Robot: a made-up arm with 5 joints. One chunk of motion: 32 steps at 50 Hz.
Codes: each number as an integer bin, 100 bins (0 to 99) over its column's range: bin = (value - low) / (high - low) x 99, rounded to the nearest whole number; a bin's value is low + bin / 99 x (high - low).
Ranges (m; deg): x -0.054..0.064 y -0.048..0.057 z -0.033..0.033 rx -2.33..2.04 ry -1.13..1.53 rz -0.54..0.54
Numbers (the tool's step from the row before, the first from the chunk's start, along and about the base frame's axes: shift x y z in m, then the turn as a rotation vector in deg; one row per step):
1: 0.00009 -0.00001 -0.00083 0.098 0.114 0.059
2: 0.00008 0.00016 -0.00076 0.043 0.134 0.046
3: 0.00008 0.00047 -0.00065 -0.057 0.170 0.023
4: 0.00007 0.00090 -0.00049 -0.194 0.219 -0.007
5: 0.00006 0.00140 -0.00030 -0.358 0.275 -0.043
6: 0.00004 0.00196 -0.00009 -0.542 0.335 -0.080
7: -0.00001 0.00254 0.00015 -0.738 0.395 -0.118
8: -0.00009 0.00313 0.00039 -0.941 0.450 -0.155
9: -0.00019 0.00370 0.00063 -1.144 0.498 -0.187
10: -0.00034 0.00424 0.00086 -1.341 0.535 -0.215
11: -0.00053 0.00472 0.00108 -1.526 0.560 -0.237
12: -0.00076 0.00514 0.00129 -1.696 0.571 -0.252
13: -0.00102 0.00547 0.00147 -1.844 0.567 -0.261
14: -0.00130 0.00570 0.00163 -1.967 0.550 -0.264
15: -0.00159 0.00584 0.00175 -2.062 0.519 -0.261
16: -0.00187 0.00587 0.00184 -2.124 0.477 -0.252
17: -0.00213 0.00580 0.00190 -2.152 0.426 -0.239
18: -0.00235 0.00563 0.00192 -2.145 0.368 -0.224
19: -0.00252 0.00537 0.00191 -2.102 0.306 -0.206
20: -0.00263 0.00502 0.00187 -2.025 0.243 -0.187
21: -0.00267 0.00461 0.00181 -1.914 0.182 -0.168
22: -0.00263 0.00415 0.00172 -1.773 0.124 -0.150
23: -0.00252 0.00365 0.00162 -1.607 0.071 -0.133
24: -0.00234 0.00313 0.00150 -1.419 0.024 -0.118
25: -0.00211 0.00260 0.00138 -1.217 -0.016 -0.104
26: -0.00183 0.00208 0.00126 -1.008 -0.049 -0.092
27: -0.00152 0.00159 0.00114 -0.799 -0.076 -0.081
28: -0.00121 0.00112 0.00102 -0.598 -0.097 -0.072
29: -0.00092 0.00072 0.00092 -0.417 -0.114 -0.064
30: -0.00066 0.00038 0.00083 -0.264 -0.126 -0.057
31: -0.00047 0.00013 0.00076 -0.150 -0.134 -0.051
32: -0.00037 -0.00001 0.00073 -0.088 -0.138 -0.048
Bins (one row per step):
1: 45 45 48 55 46 55
2: 45 45 48 54 47 54
3: 45 46 49 51 48 52
4: 45 46 49 48 50 49
5: 45 47 49 45 52 46
6: 45 47 49 41 55 42
7: 45 48 50 36 57 39
8: 45 48 50 31 59 35
9: 45 49 50 27 61 32
10: 45 49 51 22 62 30
11: 45 50 51 18 63 28
12: 45 50 51 14 63 26
13: 44 50 52 11 63 26
14: 44 51 52 8 63 25
15: 44 51 52 6 61 26
16: 44 51 52 5 60 26
17: 44 51 52 4 58 28
18: 43 51 52 4 56 29
19: 43 50 52 5 53 31
20: 43 50 52 7 51 32
21: 43 50 52 9 49 34
22: 43 49 52 13 47 36
23: 43 49 52 16 45 37
24: 43 48 52 21 43 39
25: 44 48 52 25 41 40
26: 44 47 51 30 40 41
27: 44 47 51 35 39 42
28: 44 46 51 39 38 43
29: 45 46 51 43 38 44
30: 45 46 51 47 37 44
31: 45 45 51 49 37 45
32: 45 45 51 51 37 45

